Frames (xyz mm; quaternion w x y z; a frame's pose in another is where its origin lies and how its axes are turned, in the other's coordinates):
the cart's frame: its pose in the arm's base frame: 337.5 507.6 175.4 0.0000 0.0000 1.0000 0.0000
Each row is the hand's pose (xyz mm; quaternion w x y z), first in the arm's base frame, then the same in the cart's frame.
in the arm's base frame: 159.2 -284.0 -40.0 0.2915 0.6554 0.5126 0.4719
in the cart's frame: 178.3 -791.6 215.4 0.5126 -0.4719 -0.2915 0.6554
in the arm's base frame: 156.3 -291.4 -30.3 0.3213 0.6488 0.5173 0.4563
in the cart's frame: 181.2 -799.0 205.7 0.5173 -0.4563 -0.3213 0.6488
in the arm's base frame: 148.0 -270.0 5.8 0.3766 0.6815 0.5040 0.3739
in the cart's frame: 189.5 -777.6 169.6 0.5040 -0.3739 -0.3766 0.6815
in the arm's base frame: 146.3 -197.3 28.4 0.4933 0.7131 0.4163 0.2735
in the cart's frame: 191.2 -704.9 147.0 0.4163 -0.2735 -0.4933 0.7131
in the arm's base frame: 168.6 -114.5 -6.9 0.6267 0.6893 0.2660 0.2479
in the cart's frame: 168.9 -622.1 182.3 0.2660 -0.2479 -0.6267 0.6893
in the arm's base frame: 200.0 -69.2 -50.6 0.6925 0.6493 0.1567 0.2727
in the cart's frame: 137.5 -576.8 226.0 0.1567 -0.2727 -0.6925 0.6493
